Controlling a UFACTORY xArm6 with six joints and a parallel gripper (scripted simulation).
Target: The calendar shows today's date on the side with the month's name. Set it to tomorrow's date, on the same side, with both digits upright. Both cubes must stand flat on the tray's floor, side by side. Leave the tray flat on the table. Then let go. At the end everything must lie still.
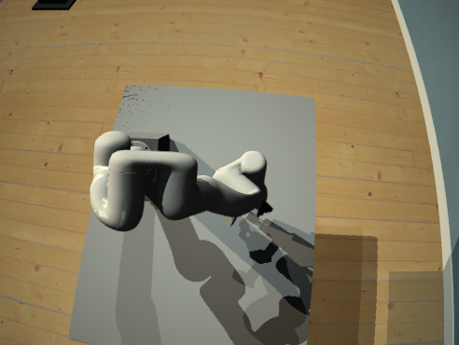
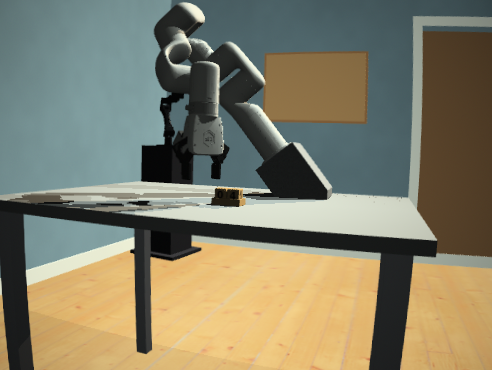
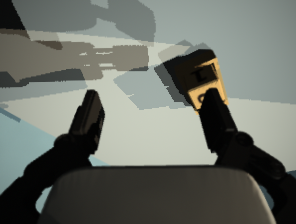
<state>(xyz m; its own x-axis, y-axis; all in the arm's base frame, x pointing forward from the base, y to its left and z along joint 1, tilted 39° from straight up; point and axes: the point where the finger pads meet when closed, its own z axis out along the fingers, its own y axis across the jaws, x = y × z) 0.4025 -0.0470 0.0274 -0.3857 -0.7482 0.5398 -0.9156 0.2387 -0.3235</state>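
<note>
The wooden number cube is 50 mm below my hand, 50 mm behind it and 40 mm to the left of it. Round my hand: wooden calendar tray (60 mm to the left, 60 mm below, 50 mm behind).
</note>
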